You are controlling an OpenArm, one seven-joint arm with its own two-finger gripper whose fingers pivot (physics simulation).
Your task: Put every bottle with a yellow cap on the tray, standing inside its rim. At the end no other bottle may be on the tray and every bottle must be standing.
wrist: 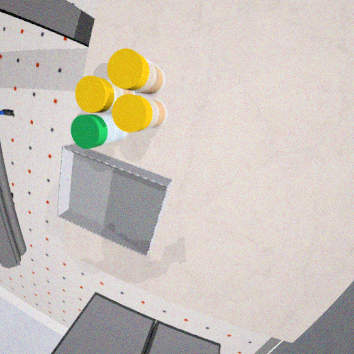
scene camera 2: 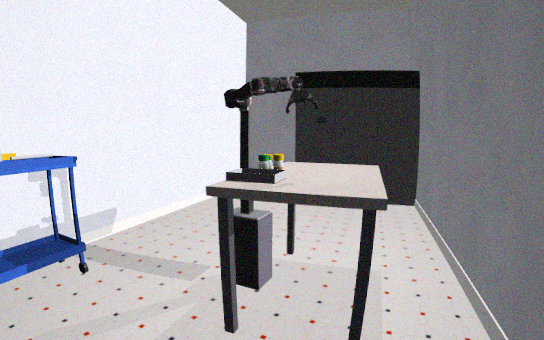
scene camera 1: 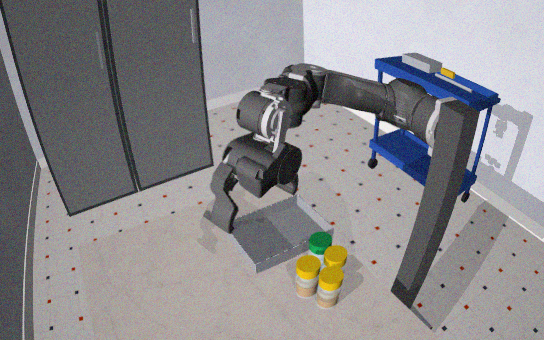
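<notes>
Three yellow-capped bottles stand upright in a close group on the table: one (scene camera 1: 308,267) (wrist: 132,113) near the tray's corner, one (scene camera 1: 335,256) (wrist: 94,94) on the arm post's side, and one (scene camera 1: 331,278) (wrist: 128,69) farthest from the tray. A green-capped bottle (scene camera 1: 320,242) (scene camera 2: 263,159) (wrist: 89,131) stands among them, close beside the tray. The grey tray (scene camera 1: 257,240) (scene camera 2: 252,176) (wrist: 135,205) holds no bottle. My gripper (scene camera 1: 262,211) (scene camera 2: 302,110) is open and empty, high above the table; one finger shows at the wrist view's left edge.
The arm's dark post (scene camera 1: 435,210) (scene camera 2: 244,140) rises beyond the bottles. The table (scene camera 1: 165,280) (scene camera 2: 340,177) (wrist: 260,150) carries the tray and the bottles. A blue cart (scene camera 1: 390,67) (scene camera 2: 40,162) stands by the wall, and a dark cupboard (scene camera 1: 160,90) stands beyond the table.
</notes>
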